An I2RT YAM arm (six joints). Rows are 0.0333 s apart.
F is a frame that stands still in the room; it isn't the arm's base.
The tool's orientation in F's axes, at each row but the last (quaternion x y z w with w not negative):
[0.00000 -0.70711 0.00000 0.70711]
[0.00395 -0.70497 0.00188 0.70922]
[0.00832 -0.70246 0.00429 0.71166]
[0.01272 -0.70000 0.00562 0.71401]
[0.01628 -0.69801 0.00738 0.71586]
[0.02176 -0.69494 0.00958 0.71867]
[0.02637 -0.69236 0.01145 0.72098]
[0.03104 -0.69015 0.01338 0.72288]
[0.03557 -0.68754 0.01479 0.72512]
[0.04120 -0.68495 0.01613 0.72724]
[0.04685 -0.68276 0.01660 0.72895]
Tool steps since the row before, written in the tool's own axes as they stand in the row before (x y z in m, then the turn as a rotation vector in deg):
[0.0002 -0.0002 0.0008 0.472 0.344 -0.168]
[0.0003 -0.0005 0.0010 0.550 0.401 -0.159]
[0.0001 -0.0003 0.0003 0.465 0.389 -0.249]
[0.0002 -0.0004 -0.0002 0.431 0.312 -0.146]
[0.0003 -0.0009 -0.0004 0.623 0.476 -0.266]
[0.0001 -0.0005 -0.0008 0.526 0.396 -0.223]
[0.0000 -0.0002 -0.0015 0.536 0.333 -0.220]
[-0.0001 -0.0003 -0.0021 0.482 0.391 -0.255]
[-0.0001 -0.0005 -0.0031 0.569 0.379 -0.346]
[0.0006 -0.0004 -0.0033 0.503 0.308 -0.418]
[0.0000 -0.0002 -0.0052 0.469 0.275 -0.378]
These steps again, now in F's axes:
[-0.0008 -0.0002 0.0002 0.168 0.344 0.472]
[-0.0010 -0.0005 0.0003 0.159 0.401 0.550]
[-0.0003 -0.0003 0.0001 0.248 0.391 0.464]
[0.0002 -0.0004 0.0002 0.146 0.311 0.431]
[0.0004 -0.0009 0.0003 0.266 0.477 0.622]
[0.0008 -0.0005 0.0001 0.223 0.397 0.525]
[0.0015 -0.0001 -0.0001 0.224 0.334 0.534]
[0.0021 -0.0002 -0.0002 0.253 0.395 0.480]
[0.0031 -0.0003 -0.0003 0.349 0.387 0.562]
[0.0034 -0.0001 0.0004 0.422 0.324 0.489]
[0.0052 0.0003 -0.0003 0.383 0.289 0.456]

